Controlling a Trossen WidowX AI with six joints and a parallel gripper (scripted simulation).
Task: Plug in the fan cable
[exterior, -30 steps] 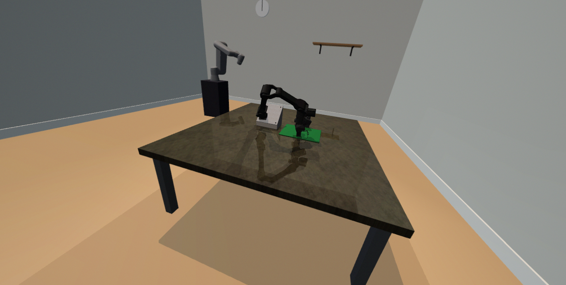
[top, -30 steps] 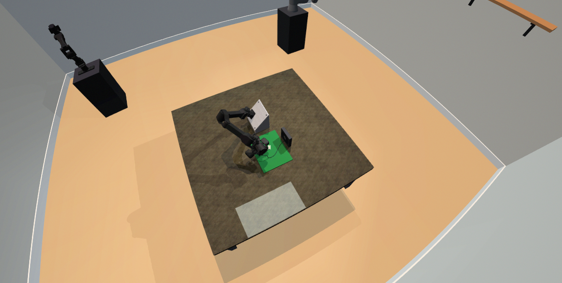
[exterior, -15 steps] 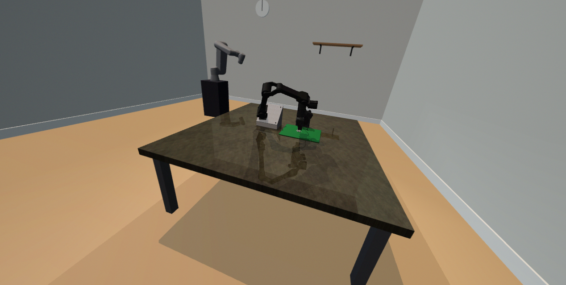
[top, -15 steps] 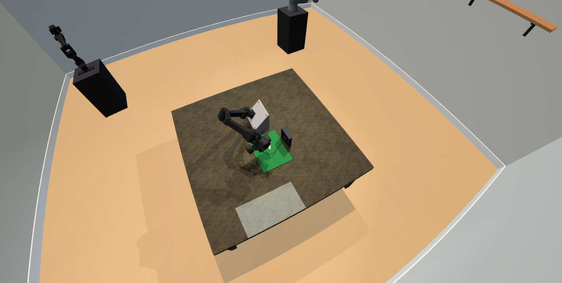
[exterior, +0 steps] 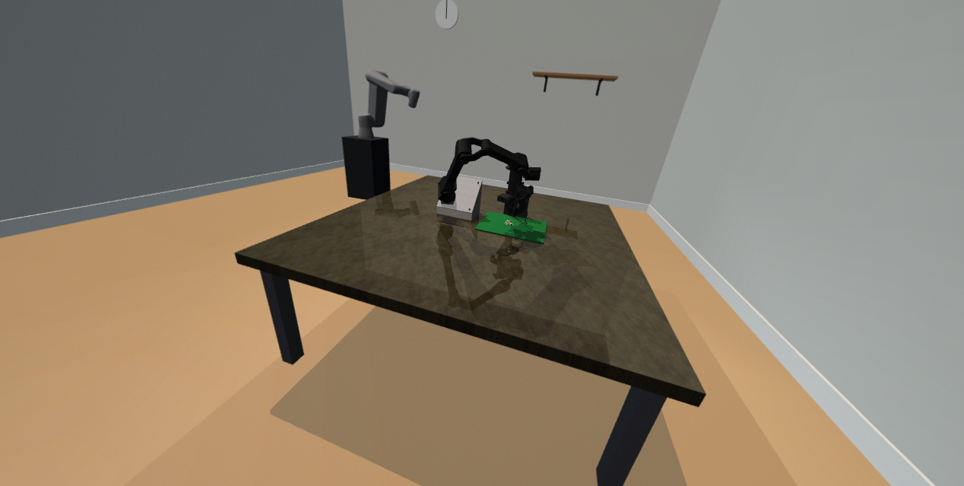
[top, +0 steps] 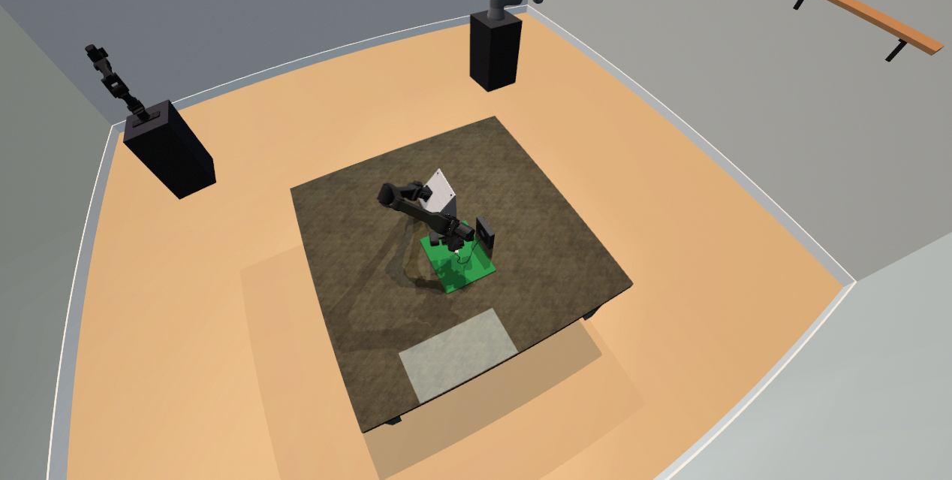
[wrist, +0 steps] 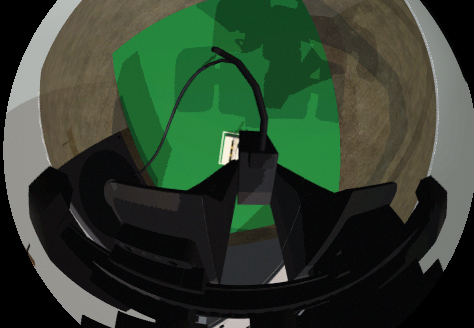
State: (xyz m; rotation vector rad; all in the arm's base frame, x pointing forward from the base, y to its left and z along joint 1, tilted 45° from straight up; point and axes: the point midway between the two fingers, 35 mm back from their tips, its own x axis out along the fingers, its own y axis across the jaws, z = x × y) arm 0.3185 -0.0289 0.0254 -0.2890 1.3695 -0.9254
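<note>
Right now my gripper tip is 10 mm past the fan header, 20 mm to the right of it and 70 mm above it. From my gripper tip the other things lie so: fan plug 10 mm ahead, 10 mm above; black fan 10 mm ahead, 160 mm to the left, 10 mm below; green board 20 mm ahead, 10 mm to the left, 80 mm below.
</note>
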